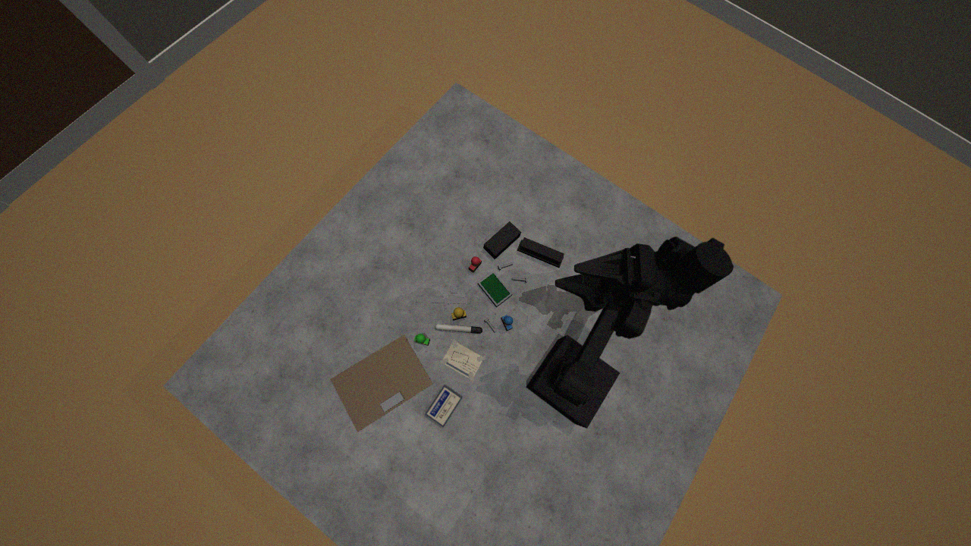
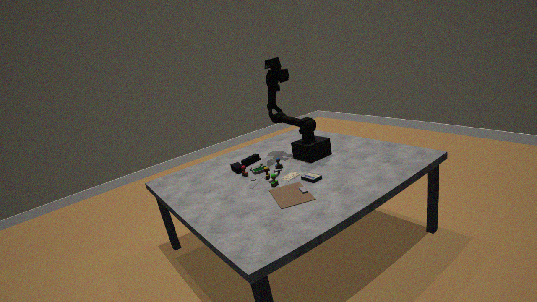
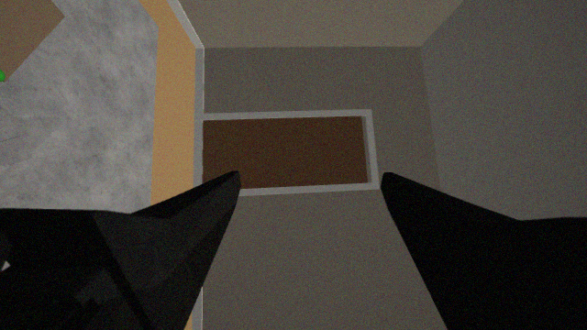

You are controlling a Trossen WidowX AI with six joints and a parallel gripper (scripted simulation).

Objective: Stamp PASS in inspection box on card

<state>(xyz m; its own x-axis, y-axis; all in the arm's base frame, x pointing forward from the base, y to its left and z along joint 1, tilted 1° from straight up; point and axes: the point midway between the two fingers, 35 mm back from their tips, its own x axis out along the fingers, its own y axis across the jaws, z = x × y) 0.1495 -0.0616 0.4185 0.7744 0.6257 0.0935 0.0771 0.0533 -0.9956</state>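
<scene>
Right now my gripper tip is 17 cm short of the green-knobbed stamp, 22 cm to the right of it and 50 cm above it. Also, from my gripper tip: blue-knobbed stamp (3 cm ahead, 2 cm to the left, 50 cm below); then green ink pad (12 cm ahead, 3 cm to the right, 52 cm below); then yellow-knobbed stamp (15 cm ahead, 10 cm to the left, 50 cm below).
</scene>
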